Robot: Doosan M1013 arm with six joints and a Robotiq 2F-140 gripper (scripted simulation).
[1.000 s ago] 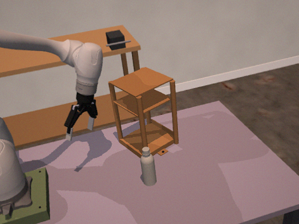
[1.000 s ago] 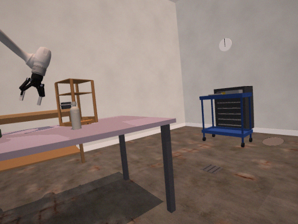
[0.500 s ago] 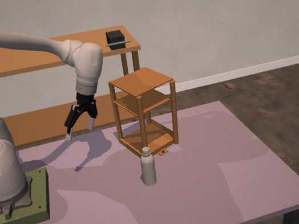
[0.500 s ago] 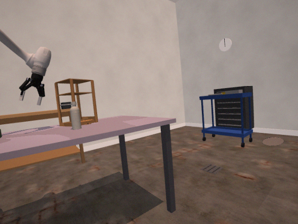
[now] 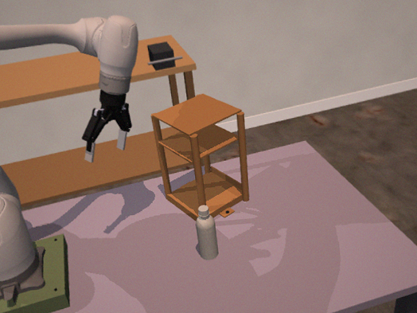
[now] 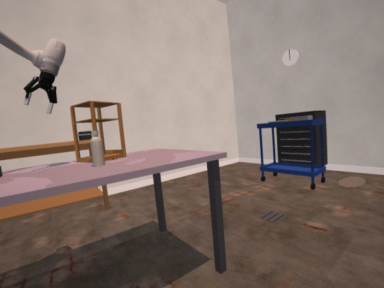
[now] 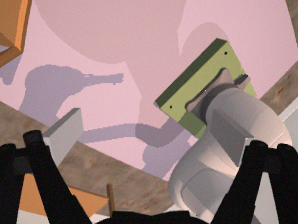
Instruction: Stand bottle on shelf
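The bottle is 240 mm ahead of my hand, 210 mm to the right of it and 220 mm below it. From my hand the other things lie so: wooden shelving unit (330 mm ahead, 80 mm to the left, 160 mm below).
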